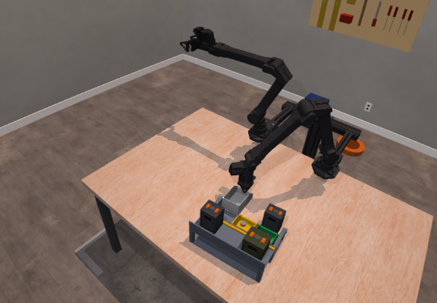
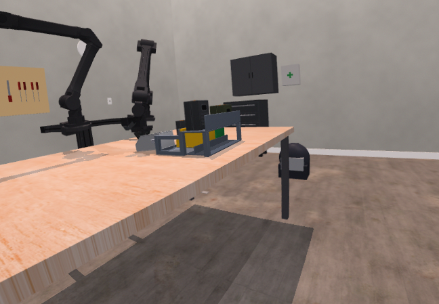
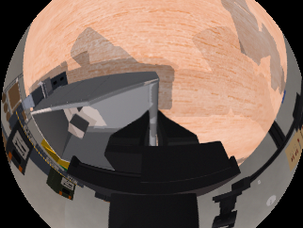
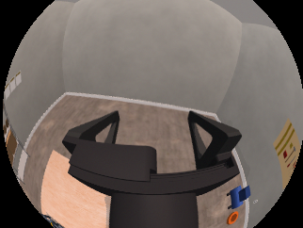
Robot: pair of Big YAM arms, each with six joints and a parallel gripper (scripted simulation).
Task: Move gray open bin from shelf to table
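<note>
Now: the gray open bin 8 cm ahead of my left hand, 1 cm to the left of it and 2 cm above it. Round my left hand: yellow bin 23 cm ahead, 15 cm to the left, 1 cm above; gray shelf 25 cm ahead, 16 cm to the left, 4 cm above; green bin 21 cm ahead, 26 cm to the left, 1 cm above.
</note>
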